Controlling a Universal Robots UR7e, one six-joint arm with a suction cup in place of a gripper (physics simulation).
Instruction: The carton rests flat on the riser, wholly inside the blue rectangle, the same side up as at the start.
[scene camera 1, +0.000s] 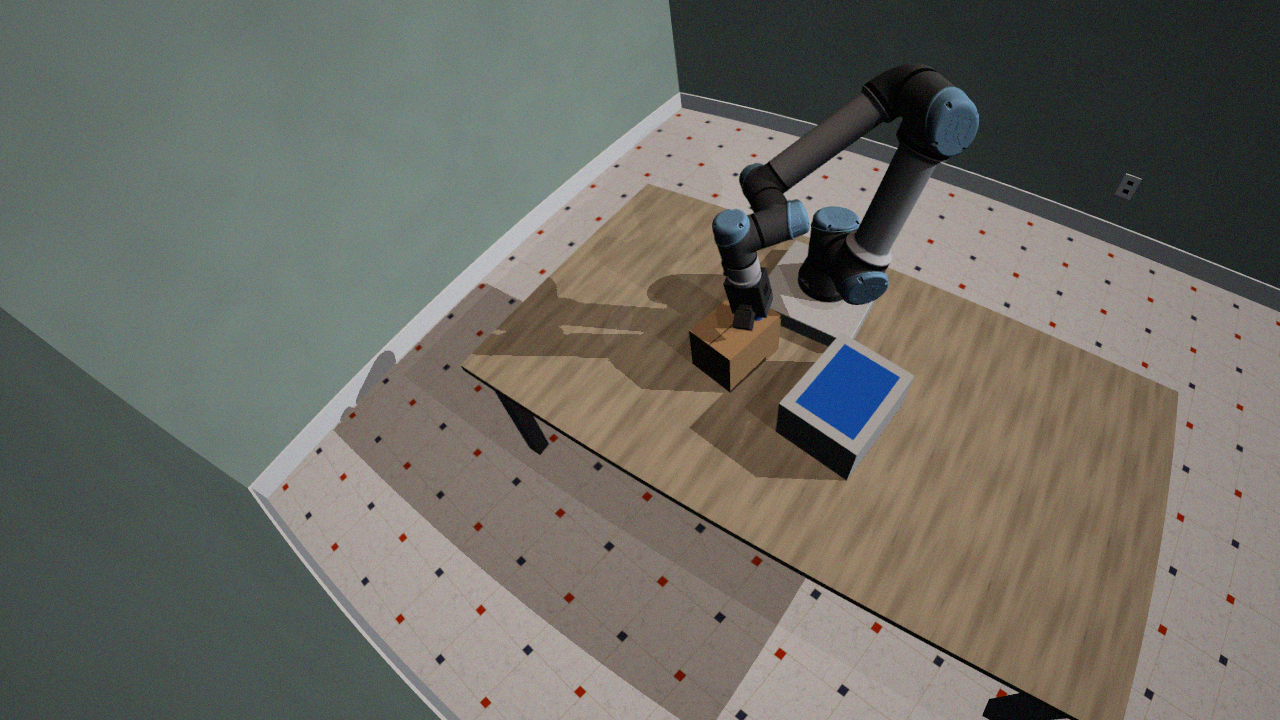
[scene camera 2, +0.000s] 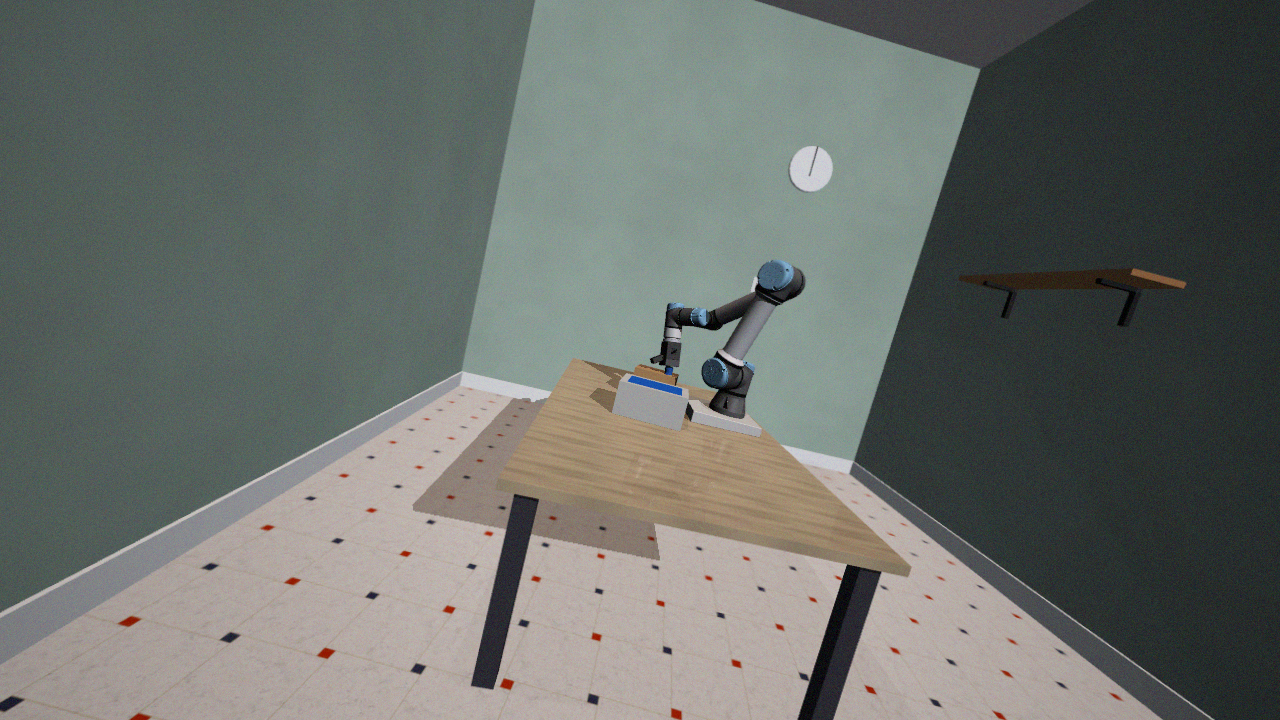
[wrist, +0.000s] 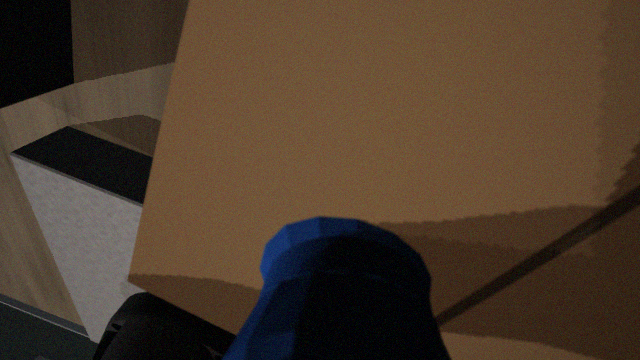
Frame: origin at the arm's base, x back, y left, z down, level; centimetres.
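Seen in the pictures: end effector, tool point: (scene camera 1: 756, 318) (scene camera 2: 667, 377) (wrist: 346, 243); arm's base, origin of the base link: (scene camera 1: 825, 282) (scene camera 2: 726, 411) (wrist: 195, 342).
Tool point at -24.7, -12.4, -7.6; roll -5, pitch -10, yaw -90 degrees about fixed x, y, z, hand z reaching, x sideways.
Offsets run from my tool point to a thing's top centre, as dx, dy, dz. Level surfaces: height alone.
A brown carton {-3.7, -4.1, -1.2} (scene camera 1: 726, 350) (scene camera 2: 650, 369) (wrist: 358, 111) rests on the wooden table {dz +11.8} (scene camera 1: 985, 502) (scene camera 2: 680, 475), just left of the riser. The riser {-13.0, +25.4, -0.2} (scene camera 1: 875, 436) (scene camera 2: 647, 407) is a grey block whose top carries the blue rectangle {-13.0, +25.4, -0.2} (scene camera 1: 847, 390) (scene camera 2: 652, 382), which lies bare. My suction cup (scene camera 1: 743, 319) (scene camera 2: 669, 367) (wrist: 331, 232) points straight down and is pressed on the carton's top face, near the edge toward the arm's base. In the wrist view the blue cup tip meets the cardboard. The carton sits flat on the table.
The arm's base (scene camera 1: 836, 269) stands on a light grey plate (scene camera 1: 827, 313) (wrist: 80, 223) right behind the carton and riser. The table's left edge runs close to the carton. A wall shelf (scene camera 2: 1073, 279) hangs far to the right.
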